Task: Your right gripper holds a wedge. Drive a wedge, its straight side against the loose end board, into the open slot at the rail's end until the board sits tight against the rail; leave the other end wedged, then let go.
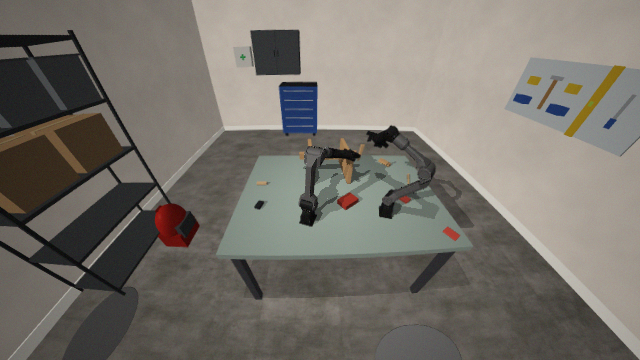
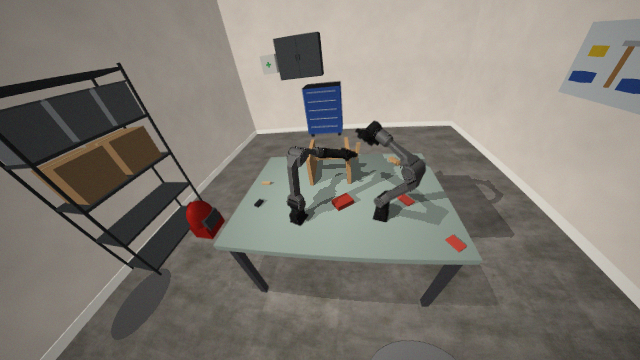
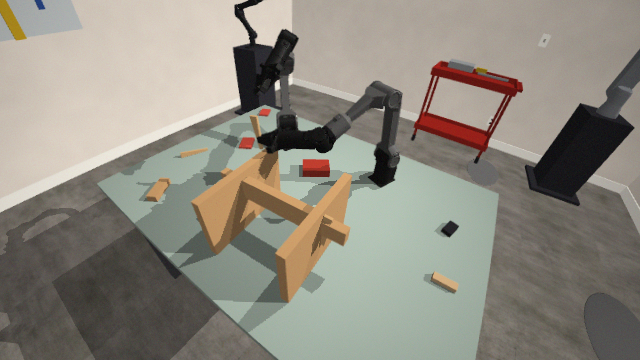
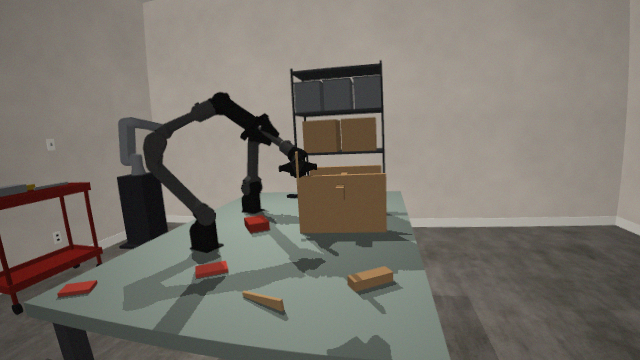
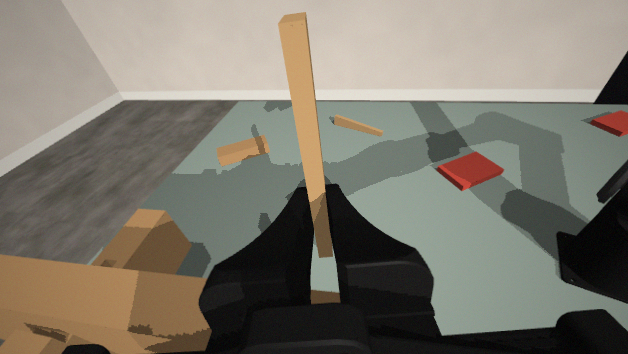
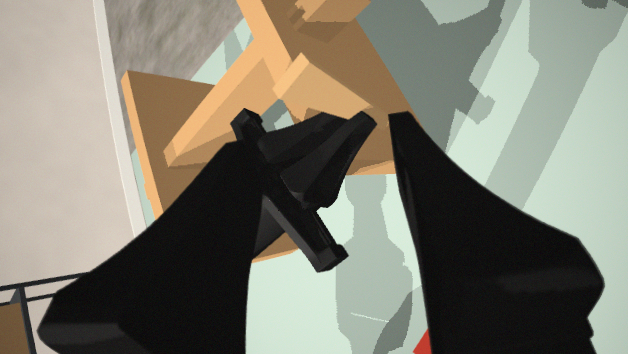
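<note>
My left gripper (image 3: 265, 140) (image 5: 319, 201) is shut on the thin lower part of a tan wedge (image 3: 255, 125) (image 5: 301, 100) (image 4: 297, 164), which stands upright, thick end up. My right gripper (image 3: 262, 84) is open and empty, above the left gripper and wedge. Two upright end boards (image 3: 227, 212) (image 3: 305, 250) are joined by a rail (image 3: 275, 200). The rail's slotted end (image 5: 150, 240) (image 6: 332, 12) sticks out through the board (image 4: 342, 215) nearer my right arm; the held wedge is apart from it. At the other rail end (image 3: 337, 232), a small wedge top (image 3: 327, 219) shows against the board.
A second wedge (image 4: 264, 301) (image 5: 357, 125) lies on the table, near a tan wooden block (image 4: 372, 277) (image 3: 159, 190). A thick red block (image 3: 316, 168) and two flat red blocks (image 4: 211, 270) (image 4: 77, 288) lie near the arms. A black block (image 3: 450, 228) and small tan block (image 3: 445, 281) lie farther off.
</note>
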